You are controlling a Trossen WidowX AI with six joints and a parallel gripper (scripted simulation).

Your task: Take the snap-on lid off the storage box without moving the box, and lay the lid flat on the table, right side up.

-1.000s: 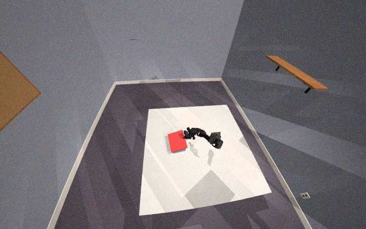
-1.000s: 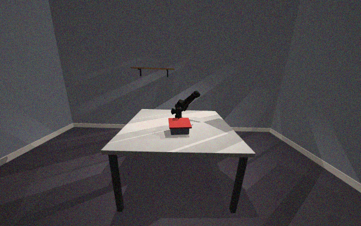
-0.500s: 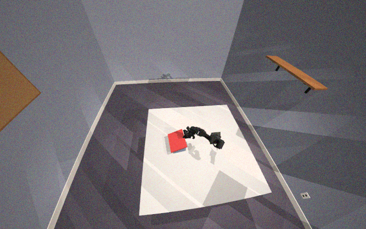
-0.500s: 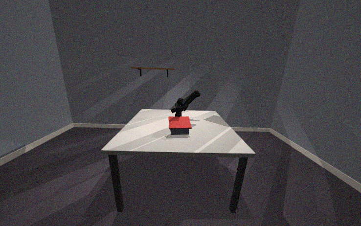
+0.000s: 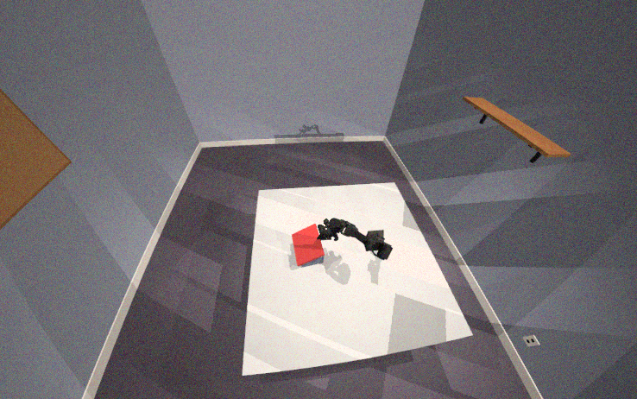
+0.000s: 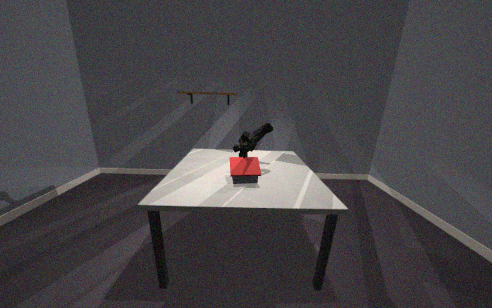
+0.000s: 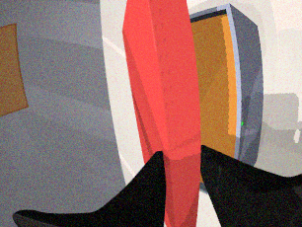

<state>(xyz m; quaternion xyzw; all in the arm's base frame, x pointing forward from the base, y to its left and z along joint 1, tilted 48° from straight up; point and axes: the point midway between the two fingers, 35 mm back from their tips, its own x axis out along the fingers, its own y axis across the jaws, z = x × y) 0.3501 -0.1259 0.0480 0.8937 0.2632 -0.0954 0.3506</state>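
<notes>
The red lid is 70 mm ahead of my gripper tip and 30 mm below it. From my gripper tip the other things lie so: storage box (60 mm ahead, 110 mm below).
</notes>
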